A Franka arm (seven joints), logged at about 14 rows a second.
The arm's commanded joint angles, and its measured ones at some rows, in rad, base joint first. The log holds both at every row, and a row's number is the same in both.
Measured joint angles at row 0:
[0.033 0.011 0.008 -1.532 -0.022 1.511 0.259]
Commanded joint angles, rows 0 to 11:
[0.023 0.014 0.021 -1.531 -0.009 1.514 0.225]
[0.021 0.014 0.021 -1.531 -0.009 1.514 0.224]
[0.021 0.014 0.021 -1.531 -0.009 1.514 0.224]
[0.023 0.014 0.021 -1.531 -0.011 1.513 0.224]
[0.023 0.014 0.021 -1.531 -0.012 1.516 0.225]
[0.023 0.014 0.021 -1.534 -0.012 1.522 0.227]
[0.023 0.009 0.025 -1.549 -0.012 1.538 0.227]
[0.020 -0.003 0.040 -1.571 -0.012 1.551 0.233]
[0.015 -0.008 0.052 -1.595 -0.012 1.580 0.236]
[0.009 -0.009 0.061 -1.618 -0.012 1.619 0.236]
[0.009 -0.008 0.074 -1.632 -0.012 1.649 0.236]
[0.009 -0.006 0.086 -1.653 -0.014 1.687 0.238]
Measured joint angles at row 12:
[0.032 0.011 0.053 -1.591 -0.022 1.616 0.256]
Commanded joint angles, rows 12 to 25:
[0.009 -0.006 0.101 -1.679 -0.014 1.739 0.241]
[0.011 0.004 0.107 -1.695 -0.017 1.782 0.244]
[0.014 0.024 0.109 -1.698 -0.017 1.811 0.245]
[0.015 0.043 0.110 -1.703 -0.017 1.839 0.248]
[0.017 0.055 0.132 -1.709 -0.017 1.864 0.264]
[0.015 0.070 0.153 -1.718 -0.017 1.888 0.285]
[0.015 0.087 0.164 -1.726 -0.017 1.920 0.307]
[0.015 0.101 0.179 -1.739 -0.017 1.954 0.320]
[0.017 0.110 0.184 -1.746 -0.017 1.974 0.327]
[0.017 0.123 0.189 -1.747 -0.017 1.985 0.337]
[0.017 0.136 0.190 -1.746 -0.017 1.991 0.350]
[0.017 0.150 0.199 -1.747 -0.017 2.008 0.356]
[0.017 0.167 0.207 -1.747 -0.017 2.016 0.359]
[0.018 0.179 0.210 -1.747 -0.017 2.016 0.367]
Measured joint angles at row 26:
[0.032 0.160 0.187 -1.737 -0.022 1.989 0.343]
